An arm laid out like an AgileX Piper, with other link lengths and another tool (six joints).
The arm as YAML. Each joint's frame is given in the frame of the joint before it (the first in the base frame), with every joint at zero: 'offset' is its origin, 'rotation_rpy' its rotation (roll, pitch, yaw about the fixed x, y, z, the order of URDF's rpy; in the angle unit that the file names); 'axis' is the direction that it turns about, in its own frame. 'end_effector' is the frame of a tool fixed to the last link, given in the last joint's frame.
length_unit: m
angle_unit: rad
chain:
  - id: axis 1
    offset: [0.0, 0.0, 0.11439]
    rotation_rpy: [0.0, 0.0, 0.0]
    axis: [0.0, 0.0, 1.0]
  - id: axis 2
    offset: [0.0, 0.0, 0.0]
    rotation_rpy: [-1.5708, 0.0, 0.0]
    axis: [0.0, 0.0, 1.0]
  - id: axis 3
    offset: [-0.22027, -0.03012, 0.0]
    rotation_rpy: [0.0, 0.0, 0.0]
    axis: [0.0, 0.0, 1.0]
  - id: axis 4
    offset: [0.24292, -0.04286, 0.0]
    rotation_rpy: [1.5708, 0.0, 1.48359]
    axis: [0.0, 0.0, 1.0]
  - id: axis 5
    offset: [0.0, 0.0, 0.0]
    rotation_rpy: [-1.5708, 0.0, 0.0]
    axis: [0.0, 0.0, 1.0]
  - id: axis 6
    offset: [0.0, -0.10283, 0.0]
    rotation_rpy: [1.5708, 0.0, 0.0]
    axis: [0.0, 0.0, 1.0]
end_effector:
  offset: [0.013, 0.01, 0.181]
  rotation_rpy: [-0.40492, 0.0, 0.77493]
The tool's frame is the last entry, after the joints.
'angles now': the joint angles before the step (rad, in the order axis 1, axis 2, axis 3, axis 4, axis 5, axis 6). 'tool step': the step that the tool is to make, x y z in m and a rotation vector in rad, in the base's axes. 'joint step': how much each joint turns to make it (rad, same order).
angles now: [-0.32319, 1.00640, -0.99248, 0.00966, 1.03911, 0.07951]
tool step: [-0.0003, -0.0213, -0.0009, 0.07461, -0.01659, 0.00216]
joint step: [-0.23895, 0.05925, -0.03243, 0.22557, 0.01937, -0.27180]
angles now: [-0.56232, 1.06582, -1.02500, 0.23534, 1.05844, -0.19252]
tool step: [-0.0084, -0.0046, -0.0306, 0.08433, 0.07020, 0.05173]
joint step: [-0.12136, 0.11350, 0.00047, 0.11575, 0.04317, -0.19041]
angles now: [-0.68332, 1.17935, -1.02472, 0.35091, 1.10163, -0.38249]
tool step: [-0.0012, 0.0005, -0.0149, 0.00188, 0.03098, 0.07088]
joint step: [-0.01119, 0.05512, 0.00026, 0.01740, -0.00016, -0.09586]
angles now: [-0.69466, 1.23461, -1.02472, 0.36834, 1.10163, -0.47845]
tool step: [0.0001, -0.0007, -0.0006, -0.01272, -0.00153, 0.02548]
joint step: [-0.00180, 0.00293, -0.00026, 0.00242, -0.00180, -0.03204]
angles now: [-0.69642, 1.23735, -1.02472, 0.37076, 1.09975, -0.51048]
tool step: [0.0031, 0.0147, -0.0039, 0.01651, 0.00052, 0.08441]
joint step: [0.01730, 0.02098, -0.00002, 0.03661, 0.01655, -0.07477]
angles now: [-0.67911, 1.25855, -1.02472, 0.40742, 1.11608, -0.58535]
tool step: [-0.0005, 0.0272, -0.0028, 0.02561, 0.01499, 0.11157]
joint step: [0.05269, 0.01055, -0.00008, 0.02440, 0.03993, -0.05269]
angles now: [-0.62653, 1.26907, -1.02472, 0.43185, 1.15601, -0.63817]
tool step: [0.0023, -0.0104, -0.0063, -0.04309, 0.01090, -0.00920]
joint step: [0.01922, 0.01403, -0.00003, -0.04556, -0.04140, 0.02205]
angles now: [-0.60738, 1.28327, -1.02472, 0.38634, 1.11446, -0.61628]
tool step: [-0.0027, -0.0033, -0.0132, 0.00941, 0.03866, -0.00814]
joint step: [-0.00007, 0.04378, -0.00004, -0.01624, -0.01009, 0.00835]
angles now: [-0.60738, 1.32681, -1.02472, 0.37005, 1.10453, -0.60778]
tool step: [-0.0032, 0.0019, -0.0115, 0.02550, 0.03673, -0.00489]
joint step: [-0.00001, 0.04085, -0.00017, -0.00184, 0.00204, 0.00659]
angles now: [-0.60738, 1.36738, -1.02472, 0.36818, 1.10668, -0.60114]
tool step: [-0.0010, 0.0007, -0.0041, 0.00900, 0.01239, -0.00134]
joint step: [-0.00008, 0.01506, -0.00008, 0.00005, -0.00009, 0.00131]
